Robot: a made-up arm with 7 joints. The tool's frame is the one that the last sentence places.
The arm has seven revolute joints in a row. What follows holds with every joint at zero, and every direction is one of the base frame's.
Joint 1 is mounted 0.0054 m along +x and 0.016 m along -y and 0.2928 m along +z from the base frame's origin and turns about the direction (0, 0.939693, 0.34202).
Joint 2 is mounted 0.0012 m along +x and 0.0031 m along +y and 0.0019 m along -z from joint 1 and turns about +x.
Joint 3 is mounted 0.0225 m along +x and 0.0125 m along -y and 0.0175 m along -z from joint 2 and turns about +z.
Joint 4 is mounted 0.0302 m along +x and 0.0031 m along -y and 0.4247 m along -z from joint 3 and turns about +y.
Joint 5 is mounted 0.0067 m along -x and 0.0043 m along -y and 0.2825 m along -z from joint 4 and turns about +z.
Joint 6 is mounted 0.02 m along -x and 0.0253 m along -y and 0.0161 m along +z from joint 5 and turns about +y.
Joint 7 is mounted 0.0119 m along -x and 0.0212 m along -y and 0.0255 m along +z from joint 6 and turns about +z.
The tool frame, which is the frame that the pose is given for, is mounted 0.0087 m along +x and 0.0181 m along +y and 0.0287 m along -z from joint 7; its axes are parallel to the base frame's.
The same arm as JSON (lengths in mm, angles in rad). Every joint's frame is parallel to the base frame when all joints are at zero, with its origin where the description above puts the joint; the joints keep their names.
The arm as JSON. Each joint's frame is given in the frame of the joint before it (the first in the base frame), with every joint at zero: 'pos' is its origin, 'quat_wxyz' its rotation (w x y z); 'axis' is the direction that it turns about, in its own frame. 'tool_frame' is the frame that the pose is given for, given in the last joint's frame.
{"length_unit": "mm", "angle_unit": "rad", "joints": [{"joint": "joint 1", "pos": [5.4, -16.0, 292.8], "quat_wxyz": [1.0, 0.0, 0.0, 0.0], "axis": [0.0, 0.9397, 0.342]}, {"joint": "joint 2", "pos": [1.2, 3.1, -1.9], "quat_wxyz": [1.0, 0.0, 0.0, 0.0], "axis": [1.0, 0.0, 0.0]}, {"joint": "joint 3", "pos": [22.5, -12.5, -17.5], "quat_wxyz": [1.0, 0.0, 0.0, 0.0], "axis": [0.0, 0.0, 1.0]}, {"joint": "joint 4", "pos": [30.2, -3.1, -424.7], "quat_wxyz": [1.0, 0.0, 0.0, 0.0], "axis": [0.0, 1.0, 0.0]}, {"joint": "joint 5", "pos": [-6.7, -4.3, -282.5], "quat_wxyz": [1.0, 0.0, 0.0, 0.0], "axis": [0.0, 0.0, 1.0]}, {"joint": "joint 6", "pos": [-20.0, -25.3, 16.1], "quat_wxyz": [1.0, 0.0, 0.0, 0.0], "axis": [0.0, 1.0, 0.0]}, {"joint": "joint 7", "pos": [-11.9, -21.2, 25.5], "quat_wxyz": [1.0, 0.0, 0.0, 0.0], "axis": [0.0, 0.0, 1.0]}], "tool_frame": {"pos": [8.7, 18.1, -28.7], "quat_wxyz": [1.0, 0.0, 0.0, 0.0]}}
